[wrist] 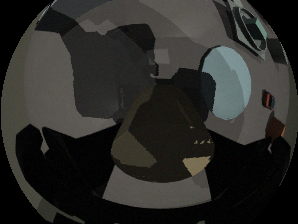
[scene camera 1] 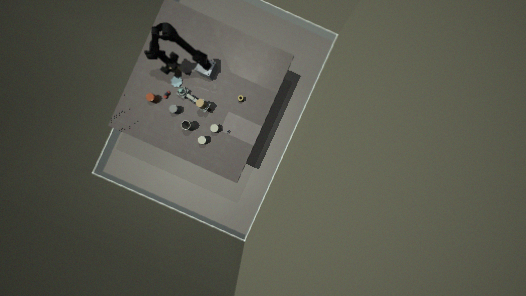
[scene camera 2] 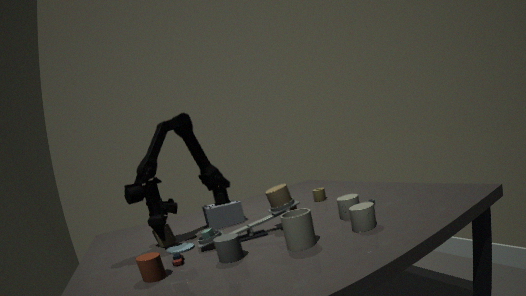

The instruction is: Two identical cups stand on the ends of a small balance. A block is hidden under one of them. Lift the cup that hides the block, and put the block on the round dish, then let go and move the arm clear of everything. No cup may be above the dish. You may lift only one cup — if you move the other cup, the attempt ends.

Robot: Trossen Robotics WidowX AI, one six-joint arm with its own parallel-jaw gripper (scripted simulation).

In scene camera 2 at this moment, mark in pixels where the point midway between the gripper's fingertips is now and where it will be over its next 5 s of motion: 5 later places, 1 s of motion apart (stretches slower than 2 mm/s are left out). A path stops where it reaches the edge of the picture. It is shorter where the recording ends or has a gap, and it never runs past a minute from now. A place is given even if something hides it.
My gripper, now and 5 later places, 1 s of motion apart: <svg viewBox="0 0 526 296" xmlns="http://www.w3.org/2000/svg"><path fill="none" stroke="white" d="M164 238L171 223L204 224L207 235L201 210L179 224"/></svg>
